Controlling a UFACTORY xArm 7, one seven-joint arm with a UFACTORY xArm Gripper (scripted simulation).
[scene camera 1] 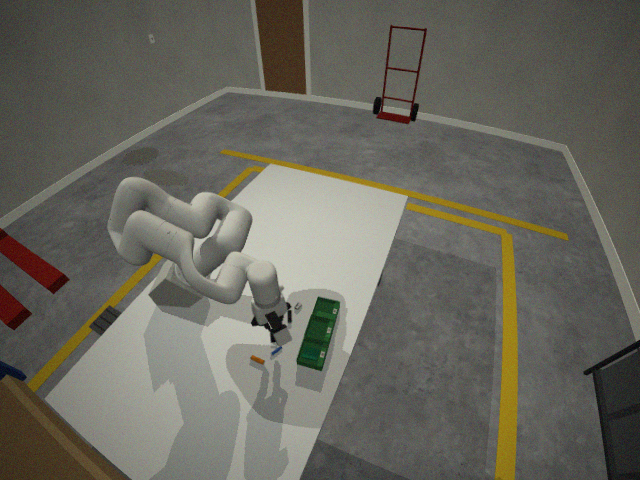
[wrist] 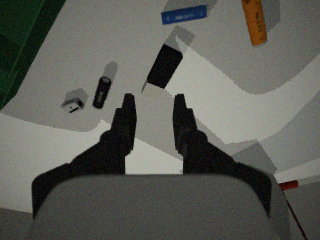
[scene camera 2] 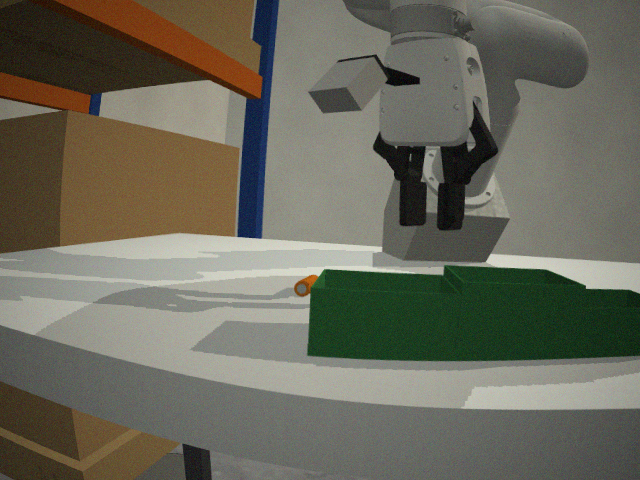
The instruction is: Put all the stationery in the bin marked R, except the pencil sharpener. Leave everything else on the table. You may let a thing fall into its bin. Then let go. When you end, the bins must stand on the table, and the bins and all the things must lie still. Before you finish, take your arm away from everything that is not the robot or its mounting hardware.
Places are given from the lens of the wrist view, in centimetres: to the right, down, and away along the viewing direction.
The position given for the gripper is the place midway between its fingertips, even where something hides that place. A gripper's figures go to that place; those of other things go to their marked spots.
gripper (wrist: pixel 154 106): 0, -1, 14
black block (wrist: pixel 168 59): 1, -6, 16
